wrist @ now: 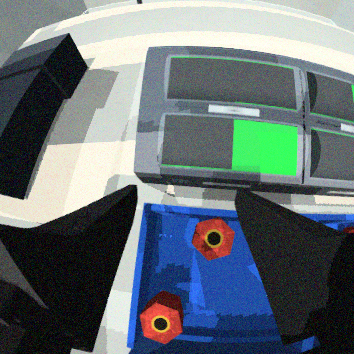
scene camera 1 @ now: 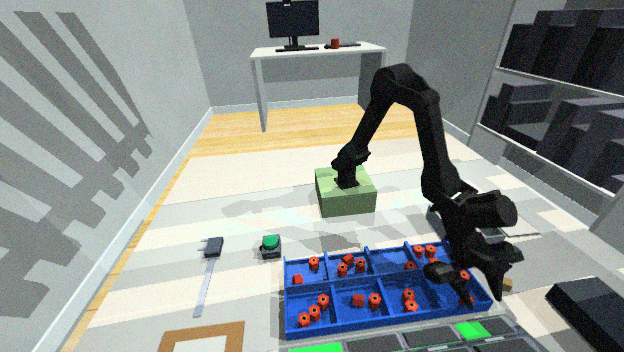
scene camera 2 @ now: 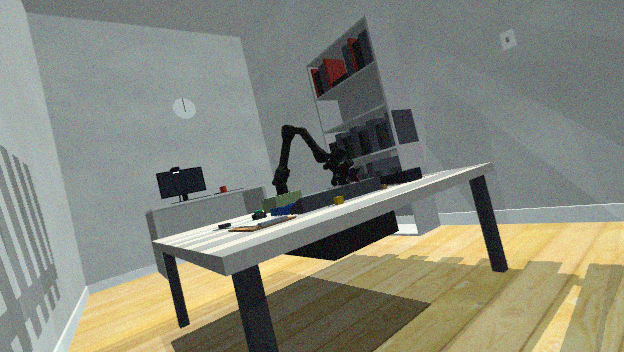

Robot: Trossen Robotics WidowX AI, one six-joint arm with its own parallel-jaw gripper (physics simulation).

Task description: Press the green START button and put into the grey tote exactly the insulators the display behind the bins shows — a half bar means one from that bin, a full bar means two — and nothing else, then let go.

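Pixels of known places: gripper, fingertip midpoint: (wrist: pixel 187 194) (scene camera 1: pixel 485 305); arm's base, origin of the base link: (scene camera 1: pixel 346 182) (scene camera 2: pixel 283 194).
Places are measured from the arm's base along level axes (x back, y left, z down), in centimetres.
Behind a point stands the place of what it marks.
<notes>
My gripper (scene camera 1: pixel 484 303) @[x -44.6, y 10.3, z 4.5 cm] (wrist: pixel 187 194) @[x -44.6, y 10.3, z 4.5 cm] is open and empty, over the right end of the blue bins (scene camera 1: pixel 340 330) (wrist: pixel 137 280). In the wrist view, one red insulator (wrist: pixel 213 239) @[x -41.9, y 9.1, z 5.4 cm] lies below and between the fingers, and another red insulator (wrist: pixel 161 322) @[x -37.3, y 12.6, z 5.4 cm] lies lower left. More red insulators lie in the other bins. The display (wrist: pixel 146 110) @[x -50.9, y 12.5, z 4.3 cm] (scene camera 2: pixel 345 192) @[x -51.9, y -10.7, z 5.2 cm] shows a half green bar (wrist: pixel 265 147) @[x -46.8, y 5.1, z 4.0 cm] nearest the fingers, with a dark bar (wrist: pixel 232 80) @[x -51.2, y 6.5, z 2.6 cm] above it. The green START button (scene camera 1: pixel 270 242) @[x -12.7, y -28.0, z 4.3 cm] (scene camera 2: pixel 258 213) @[x -13.5, y -29.2, z 5.8 cm] is left of the bins. A grey box (scene camera 1: pixel 494 239) @[x -32.5, y 26.7, z 4.0 cm], perhaps the tote, is mostly hidden behind the gripper.
A black box (scene camera 1: pixel 590 310) @[x -52.5, y 26.9, z 3.2 cm] (wrist: pixel 35 110) @[x -55.2, y 25.1, z 5.3 cm] stands right of the bins. A small brown block (scene camera 1: pixel 507 284) @[x -42.0, y 20.5, z 6.4 cm] is beside the bins' right end. A caliper-like tool (scene camera 1: pixel 213 247) @[x -6.9, y -43.3, z 6.5 cm] and a brown frame (scene camera 1: pixel 235 335) @[x -31.6, y -39.1, z 7.8 cm] lie left. A yellow block (scene camera 2: pixel 338 200) @[x -56.5, y -22.4, z 6.9 cm] is by the display. The arm stands on a green block (scene camera 1: pixel 347 202) @[x -6.3, y -2.5, z 3.0 cm].
</notes>
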